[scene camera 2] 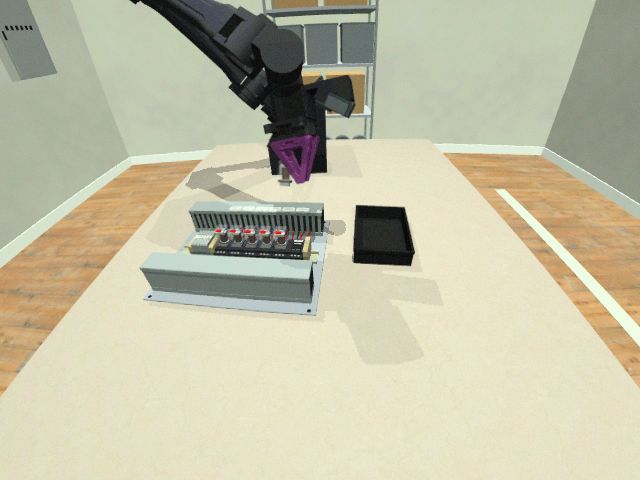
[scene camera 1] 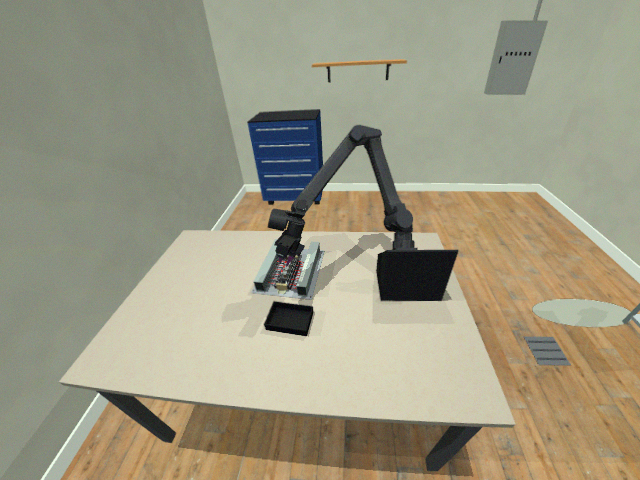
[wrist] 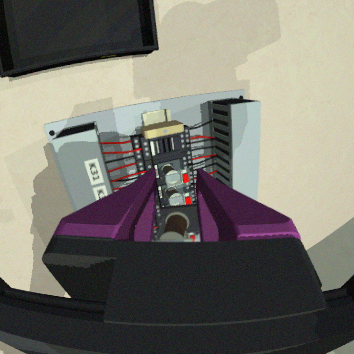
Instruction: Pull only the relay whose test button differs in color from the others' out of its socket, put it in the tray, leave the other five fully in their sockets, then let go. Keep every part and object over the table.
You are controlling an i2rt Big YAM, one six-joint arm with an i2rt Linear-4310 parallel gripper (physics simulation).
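Seen in the pictures: gripper, fingertip midpoint: (scene camera 2: 303,182) (scene camera 1: 283,264) (wrist: 175,176); arm's base at its link origin: (scene camera 1: 403,252).
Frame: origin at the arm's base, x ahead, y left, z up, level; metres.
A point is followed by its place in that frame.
Observation:
My gripper (scene camera 1: 287,256) @[x 0.477, y 0.076, z -0.001 m] (scene camera 2: 303,179) @[x 0.477, y 0.076, z -0.001 m] (wrist: 175,176) @[x 0.477, y 0.076, z -0.001 m], with purple fingers, is shut on a clear relay (scene camera 2: 284,178) @[x 0.485, y 0.046, z 0.012 m] (wrist: 175,229) @[x 0.464, y 0.058, z 0.024 m] with a dark coil inside. The relay hangs above the socket row, out of any socket; its test button cannot be made out. Several relays with red test buttons (scene camera 2: 250,237) @[x 0.506, y -0.028, z -0.094 m] (wrist: 173,176) @[x 0.494, y 0.032, z -0.086 m] sit upright in their sockets below. The socket at the tray end of the row (scene camera 2: 297,245) @[x 0.497, y 0.057, z -0.123 m] (wrist: 167,145) @[x 0.506, y 0.053, z -0.129 m] holds no relay. The black tray (scene camera 1: 285,330) @[x 0.452, y 0.284, z -0.137 m] (scene camera 2: 382,258) @[x 0.525, y 0.218, z -0.138 m] (wrist: 80,62) @[x 0.438, y 0.174, z -0.144 m] lies beside the panel, with no relay in it.
The grey panel plate (scene camera 1: 261,293) @[x 0.593, y 0.096, z -0.152 m] (scene camera 2: 232,305) @[x 0.620, y -0.048, z -0.151 m] (wrist: 125,115) @[x 0.469, y 0.100, z -0.151 m] carries two raised wire ducts (scene camera 1: 309,268) @[x 0.390, y 0.001, z -0.091 m] (scene camera 2: 227,279) @[x 0.604, y -0.049, z -0.105 m] (wrist: 245,145) @[x 0.591, y 0.036, z -0.091 m] flanking the sockets, with red and black wires between. A black upright panel (scene camera 1: 416,276) @[x -0.029, y 0.120, z -0.014 m] stands by the arm's base on the table (scene camera 1: 258,372) @[x 0.518, y 0.438, z -0.154 m] (scene camera 2: 310,413) @[x 0.791, y 0.089, z -0.154 m].

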